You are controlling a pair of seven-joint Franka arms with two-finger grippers.
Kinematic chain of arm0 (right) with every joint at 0, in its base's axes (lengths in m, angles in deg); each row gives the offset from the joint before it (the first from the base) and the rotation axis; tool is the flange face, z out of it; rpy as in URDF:
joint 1: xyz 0 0 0.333 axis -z
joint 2: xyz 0 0 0 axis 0.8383 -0.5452 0
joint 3: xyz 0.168 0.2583 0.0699 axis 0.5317 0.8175 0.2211
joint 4: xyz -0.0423 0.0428 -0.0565 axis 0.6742 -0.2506 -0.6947
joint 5: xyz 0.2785 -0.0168 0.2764 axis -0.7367 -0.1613 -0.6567
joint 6: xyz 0 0 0 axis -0.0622 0.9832 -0.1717
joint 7: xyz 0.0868 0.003 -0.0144 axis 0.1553 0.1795 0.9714
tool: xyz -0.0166 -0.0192 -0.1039 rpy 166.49 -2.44 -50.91
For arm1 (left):
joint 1: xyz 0 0 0.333 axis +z
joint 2: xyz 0 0 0 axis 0.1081 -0.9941 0
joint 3: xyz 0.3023 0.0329 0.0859 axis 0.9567 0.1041 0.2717
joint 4: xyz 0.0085 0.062 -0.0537 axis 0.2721 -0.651 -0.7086
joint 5: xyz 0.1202 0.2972 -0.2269 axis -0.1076 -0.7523 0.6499
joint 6: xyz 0 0 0 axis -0.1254 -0.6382 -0.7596
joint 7: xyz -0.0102 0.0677 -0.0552 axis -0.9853 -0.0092 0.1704
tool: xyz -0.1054 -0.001 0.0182 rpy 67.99 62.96 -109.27
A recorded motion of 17 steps. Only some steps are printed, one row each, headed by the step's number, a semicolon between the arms.
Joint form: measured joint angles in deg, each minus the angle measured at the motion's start. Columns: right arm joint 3, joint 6, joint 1, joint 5, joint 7, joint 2, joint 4; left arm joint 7, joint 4, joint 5, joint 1, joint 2, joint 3, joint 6.
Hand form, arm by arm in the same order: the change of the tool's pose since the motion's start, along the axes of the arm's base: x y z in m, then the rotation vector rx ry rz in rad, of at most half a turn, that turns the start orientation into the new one. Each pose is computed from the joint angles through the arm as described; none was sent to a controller.
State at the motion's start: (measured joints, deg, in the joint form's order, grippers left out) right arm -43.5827 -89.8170 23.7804 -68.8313 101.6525 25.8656 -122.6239; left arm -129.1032 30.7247 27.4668 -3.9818 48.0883 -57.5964 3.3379
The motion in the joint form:
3: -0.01 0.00 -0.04 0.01 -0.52 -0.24 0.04; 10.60 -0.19 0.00 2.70 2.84 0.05 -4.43
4: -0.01 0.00 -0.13 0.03 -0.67 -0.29 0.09; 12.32 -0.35 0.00 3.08 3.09 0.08 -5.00
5: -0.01 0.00 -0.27 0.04 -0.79 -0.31 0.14; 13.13 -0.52 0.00 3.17 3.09 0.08 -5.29
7: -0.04 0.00 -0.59 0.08 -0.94 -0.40 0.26; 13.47 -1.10 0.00 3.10 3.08 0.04 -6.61
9: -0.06 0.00 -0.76 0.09 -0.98 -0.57 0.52; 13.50 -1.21 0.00 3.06 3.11 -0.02 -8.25
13: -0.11 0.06 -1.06 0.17 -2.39 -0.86 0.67; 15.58 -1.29 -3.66 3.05 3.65 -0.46 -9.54
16: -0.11 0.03 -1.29 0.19 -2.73 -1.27 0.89; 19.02 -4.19 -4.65 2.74 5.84 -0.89 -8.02
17: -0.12 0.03 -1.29 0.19 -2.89 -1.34 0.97; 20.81 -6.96 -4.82 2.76 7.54 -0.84 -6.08
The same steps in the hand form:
3: -0.0005 0.0001 -0.0028 -0.0011 0.0021 -0.0083; -0.0194 0.0303 0.0247 -0.0078 0.0044 -0.1460
4: -0.0011 0.0012 -0.0031 -0.0010 0.0017 -0.0091; -0.0214 0.0346 0.0254 -0.0101 0.0086 -0.1700
5: -0.0020 0.0028 -0.0030 -0.0006 0.0010 -0.0087; -0.0219 0.0355 0.0238 -0.0118 0.0146 -0.1832
7: -0.0039 0.0062 -0.0032 -0.0007 -0.0002 -0.0057; -0.0245 0.0341 0.0176 -0.0133 0.0469 -0.1947
9: -0.0043 0.0082 -0.0034 0.0000 -0.0017 -0.0036; -0.0282 0.0330 0.0152 -0.0141 0.0766 -0.2009
13: -0.0063 0.0109 -0.0061 -0.0007 -0.0019 -0.0227; -0.0331 0.0372 0.0183 0.0422 0.0888 -0.2358
16: -0.0080 0.0134 -0.0097 -0.0017 -0.0002 -0.0243; -0.0403 0.0298 0.0218 0.0555 0.0695 -0.3055
17: -0.0078 0.0135 -0.0100 -0.0014 -0.0006 -0.0272; -0.0442 0.0285 0.0211 0.0605 0.0524 -0.3353

